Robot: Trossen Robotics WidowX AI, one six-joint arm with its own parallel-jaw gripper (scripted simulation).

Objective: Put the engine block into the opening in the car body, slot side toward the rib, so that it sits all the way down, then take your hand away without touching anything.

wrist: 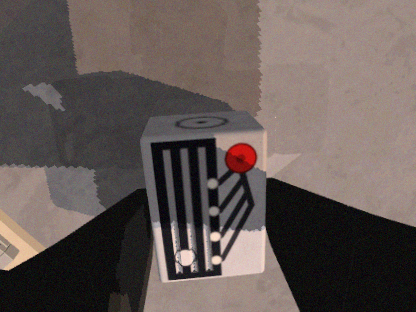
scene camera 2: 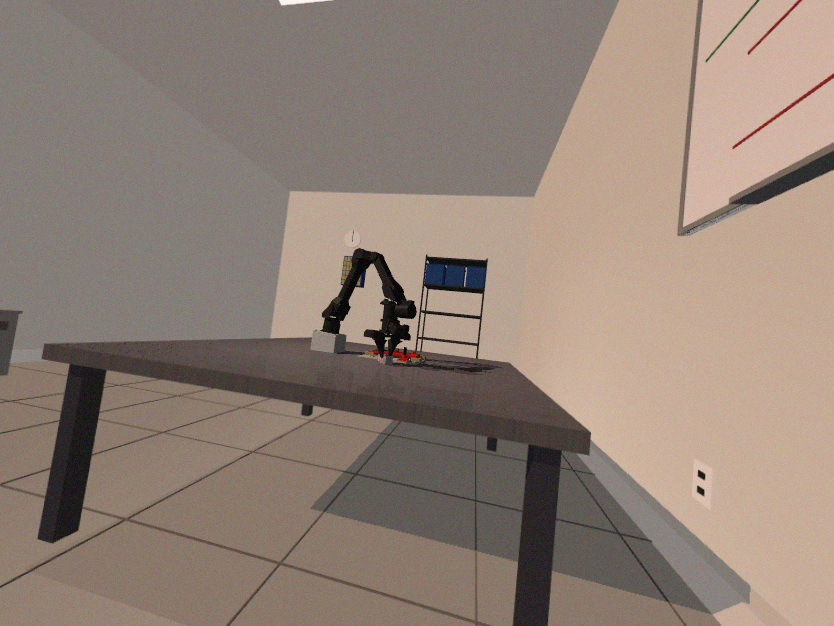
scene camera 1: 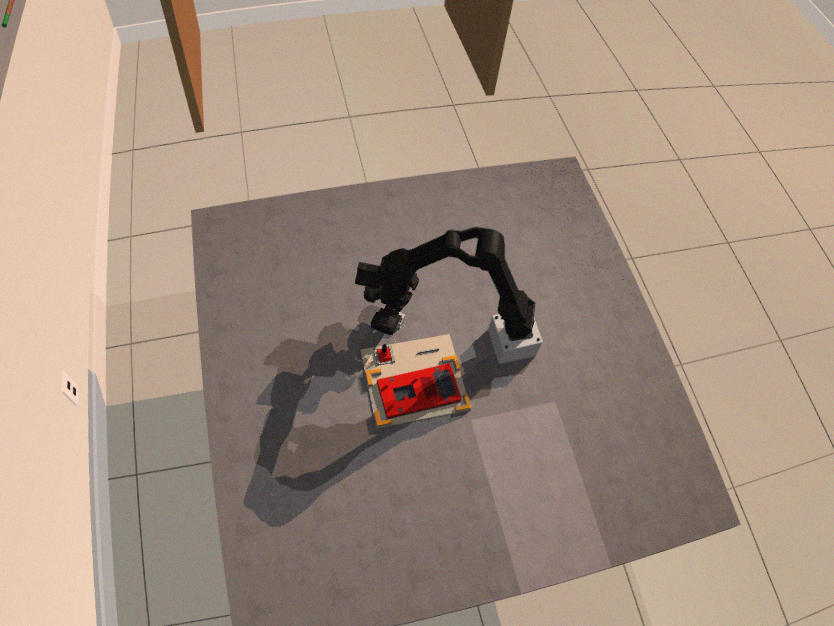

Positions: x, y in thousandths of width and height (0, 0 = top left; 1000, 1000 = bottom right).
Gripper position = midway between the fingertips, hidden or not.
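You can see the gripper in scene camera 1 (473, 507), and it's there in scene camera 2 (462, 571) and in the wrist view (496, 630) as well.
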